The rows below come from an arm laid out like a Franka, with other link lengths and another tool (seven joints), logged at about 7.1 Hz.
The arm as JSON. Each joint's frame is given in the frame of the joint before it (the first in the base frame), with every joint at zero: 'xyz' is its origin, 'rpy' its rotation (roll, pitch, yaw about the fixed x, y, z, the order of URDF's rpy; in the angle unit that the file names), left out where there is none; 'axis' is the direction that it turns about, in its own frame. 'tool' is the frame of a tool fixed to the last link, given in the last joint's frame.
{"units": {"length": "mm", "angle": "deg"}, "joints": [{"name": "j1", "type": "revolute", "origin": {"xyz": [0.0, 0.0, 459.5]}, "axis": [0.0, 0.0, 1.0]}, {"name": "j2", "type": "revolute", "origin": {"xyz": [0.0, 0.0, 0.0]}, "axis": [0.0, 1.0, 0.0]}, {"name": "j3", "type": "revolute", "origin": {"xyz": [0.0, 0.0, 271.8]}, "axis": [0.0, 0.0, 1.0]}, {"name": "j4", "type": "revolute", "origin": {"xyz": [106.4, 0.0, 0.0]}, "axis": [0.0, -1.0, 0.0]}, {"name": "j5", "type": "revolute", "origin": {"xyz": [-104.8, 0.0, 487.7]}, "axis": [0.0, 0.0, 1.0]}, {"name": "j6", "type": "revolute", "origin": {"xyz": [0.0, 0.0, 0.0]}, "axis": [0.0, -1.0, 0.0]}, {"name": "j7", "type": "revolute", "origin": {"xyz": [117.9, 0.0, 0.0]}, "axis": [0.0, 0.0, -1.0]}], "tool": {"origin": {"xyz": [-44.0, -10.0, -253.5], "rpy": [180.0, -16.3, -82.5]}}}
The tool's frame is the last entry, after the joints.
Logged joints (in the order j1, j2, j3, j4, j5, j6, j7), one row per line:
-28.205 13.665 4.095 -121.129 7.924 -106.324 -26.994
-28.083 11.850 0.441 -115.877 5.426 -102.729 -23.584
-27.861 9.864 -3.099 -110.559 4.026 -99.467 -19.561
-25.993 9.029 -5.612 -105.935 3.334 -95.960 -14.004
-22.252 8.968 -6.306 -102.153 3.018 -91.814 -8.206
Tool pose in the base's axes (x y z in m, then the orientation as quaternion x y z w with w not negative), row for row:
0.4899 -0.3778 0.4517 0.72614 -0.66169 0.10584 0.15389
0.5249 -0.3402 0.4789 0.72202 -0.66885 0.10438 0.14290
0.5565 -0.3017 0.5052 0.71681 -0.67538 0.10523 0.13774
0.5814 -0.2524 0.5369 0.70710 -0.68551 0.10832 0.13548
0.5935 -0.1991 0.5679 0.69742 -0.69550 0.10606 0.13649
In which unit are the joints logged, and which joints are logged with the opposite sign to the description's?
The joints are logged in degrees. Opposite sign: j2, j3, j5, j6.
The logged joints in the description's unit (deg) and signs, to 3 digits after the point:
-28.205 -13.665 -4.095 -121.129 -7.924 106.324 -26.994
-28.083 -11.850 -0.441 -115.877 -5.426 102.729 -23.584
-27.861 -9.864 3.099 -110.559 -4.026 99.467 -19.561
-25.993 -9.029 5.612 -105.935 -3.334 95.960 -14.004
-22.252 -8.968 6.306 -102.153 -3.018 91.814 -8.206

